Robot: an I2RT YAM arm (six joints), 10 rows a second.
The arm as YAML. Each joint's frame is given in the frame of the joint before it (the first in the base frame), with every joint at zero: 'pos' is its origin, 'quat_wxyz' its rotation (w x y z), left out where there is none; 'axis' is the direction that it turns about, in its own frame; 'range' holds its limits. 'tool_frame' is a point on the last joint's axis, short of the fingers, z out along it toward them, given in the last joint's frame.
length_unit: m
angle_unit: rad
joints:
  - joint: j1
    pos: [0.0, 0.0, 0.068]
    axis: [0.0, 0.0, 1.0]
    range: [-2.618, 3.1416]
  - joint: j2
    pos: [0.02, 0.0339, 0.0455]
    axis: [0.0, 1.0, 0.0]
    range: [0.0, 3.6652]
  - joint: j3
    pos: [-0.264, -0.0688, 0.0]
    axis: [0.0, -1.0, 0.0]
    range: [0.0, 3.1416]
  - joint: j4
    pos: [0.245, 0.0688, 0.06]
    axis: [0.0, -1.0, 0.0]
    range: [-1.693, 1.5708]
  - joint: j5
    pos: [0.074, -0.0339, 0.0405]
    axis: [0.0, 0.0, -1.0]
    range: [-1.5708, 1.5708]
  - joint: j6
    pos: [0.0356, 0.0, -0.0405]
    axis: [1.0, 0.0, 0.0]
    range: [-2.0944, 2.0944]
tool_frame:
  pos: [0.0, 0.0, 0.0]
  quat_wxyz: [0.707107, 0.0, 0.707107, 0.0]
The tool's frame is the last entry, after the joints.
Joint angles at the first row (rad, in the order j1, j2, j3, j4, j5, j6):
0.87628 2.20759 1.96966 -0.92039 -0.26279 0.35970
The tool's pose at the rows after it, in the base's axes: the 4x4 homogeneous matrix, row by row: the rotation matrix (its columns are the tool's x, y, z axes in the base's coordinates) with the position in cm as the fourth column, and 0 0 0 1 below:
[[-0.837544 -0.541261 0.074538 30.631], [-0.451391 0.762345 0.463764 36.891], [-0.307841 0.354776 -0.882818 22.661], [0 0 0 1]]
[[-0.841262 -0.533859 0.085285 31.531], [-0.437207 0.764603 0.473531 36.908], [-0.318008 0.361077 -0.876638 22.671], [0 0 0 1]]
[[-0.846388 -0.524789 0.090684 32.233], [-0.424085 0.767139 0.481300 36.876], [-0.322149 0.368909 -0.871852 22.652], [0 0 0 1]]
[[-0.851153 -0.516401 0.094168 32.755], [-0.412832 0.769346 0.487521 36.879], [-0.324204 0.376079 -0.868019 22.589], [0 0 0 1]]
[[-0.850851 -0.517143 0.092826 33.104], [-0.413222 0.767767 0.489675 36.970], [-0.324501 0.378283 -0.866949 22.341], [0 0 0 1]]
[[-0.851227 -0.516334 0.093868 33.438], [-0.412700 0.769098 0.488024 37.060], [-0.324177 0.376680 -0.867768 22.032], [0 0 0 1]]
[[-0.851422 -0.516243 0.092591 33.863], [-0.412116 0.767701 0.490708 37.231], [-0.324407 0.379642 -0.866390 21.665], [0 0 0 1]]
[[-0.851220 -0.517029 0.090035 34.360], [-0.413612 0.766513 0.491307 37.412], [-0.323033 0.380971 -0.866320 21.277], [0 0 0 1]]
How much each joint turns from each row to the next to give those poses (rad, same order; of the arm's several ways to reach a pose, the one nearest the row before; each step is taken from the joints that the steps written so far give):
-0.01672 0.02593 0.03886 0.00000 0.01397 -0.00146
-0.01412 0.02299 0.03595 -0.00005 -0.00420 -0.00002
-0.01159 0.01800 0.02761 -0.00146 -0.00617 0.00318
-0.00816 0.01473 0.02098 -0.00002 -0.00523 0.00487
-0.00423 0.01529 0.01592 -0.00056 -0.00439 -0.00422
-0.00365 0.01573 0.01493 -0.00094 0.00037 -0.00290
-0.00416 0.02136 0.02194 0.00001 -0.00469 -0.00299
-0.00496 0.02677 0.03148 -0.00719 -0.00452 -0.00570

